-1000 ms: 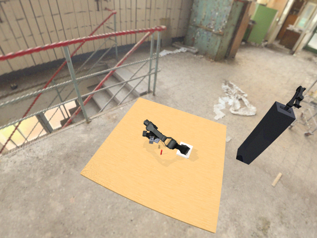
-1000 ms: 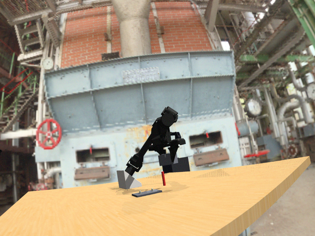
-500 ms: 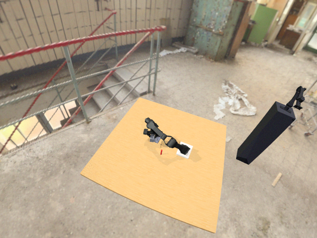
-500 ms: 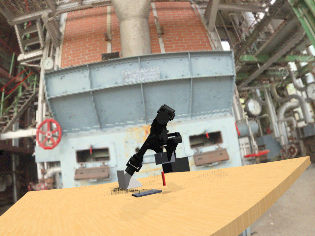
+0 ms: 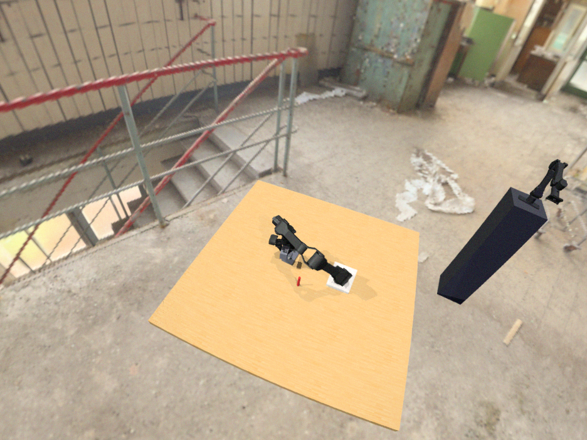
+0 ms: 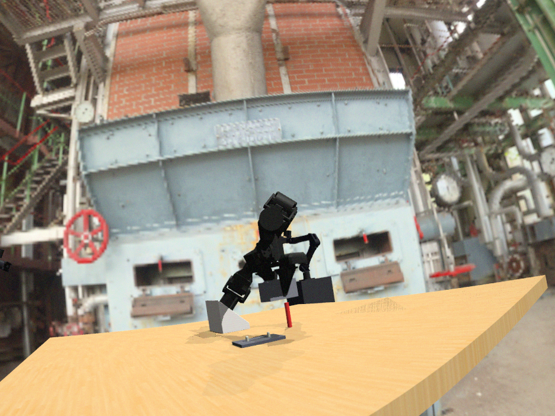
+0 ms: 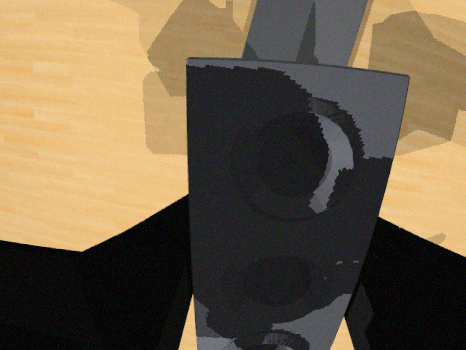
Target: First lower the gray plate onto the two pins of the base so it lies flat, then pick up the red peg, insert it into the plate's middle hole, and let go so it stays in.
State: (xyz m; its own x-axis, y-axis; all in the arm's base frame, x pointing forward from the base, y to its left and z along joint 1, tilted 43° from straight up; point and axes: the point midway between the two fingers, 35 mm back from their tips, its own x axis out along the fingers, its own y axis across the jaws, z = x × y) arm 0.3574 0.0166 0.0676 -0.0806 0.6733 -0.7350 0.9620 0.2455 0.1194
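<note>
Now: gripper tip 100 mm above the dark flat base, 70 mm to the left of it and 10 mm past it. The rest, counted from my gripper tip: red peg 140 mm behind, 90 mm to the left, 70 mm below; gray plate 30 mm above.
</note>
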